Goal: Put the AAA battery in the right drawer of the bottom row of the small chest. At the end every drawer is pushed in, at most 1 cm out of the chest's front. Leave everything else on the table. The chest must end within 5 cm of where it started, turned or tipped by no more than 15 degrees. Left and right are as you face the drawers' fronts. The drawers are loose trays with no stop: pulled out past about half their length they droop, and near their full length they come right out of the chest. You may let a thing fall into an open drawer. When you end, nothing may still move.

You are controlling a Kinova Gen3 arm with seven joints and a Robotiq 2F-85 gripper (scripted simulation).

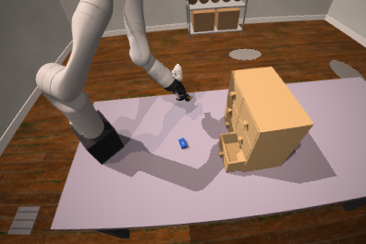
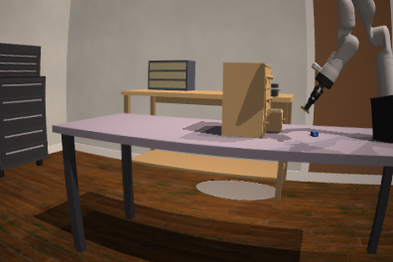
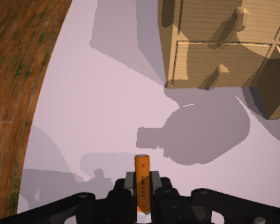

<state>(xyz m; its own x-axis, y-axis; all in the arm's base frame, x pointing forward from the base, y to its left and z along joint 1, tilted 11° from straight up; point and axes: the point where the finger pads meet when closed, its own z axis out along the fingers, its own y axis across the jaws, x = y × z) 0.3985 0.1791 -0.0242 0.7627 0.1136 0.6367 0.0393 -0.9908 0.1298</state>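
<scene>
Now: the AAA battery 10 mm below my hand and 10 mm ahead of it. Also, from my hand: small blue object (160 mm to the right, 130 mm below, 40 mm behind).
</scene>
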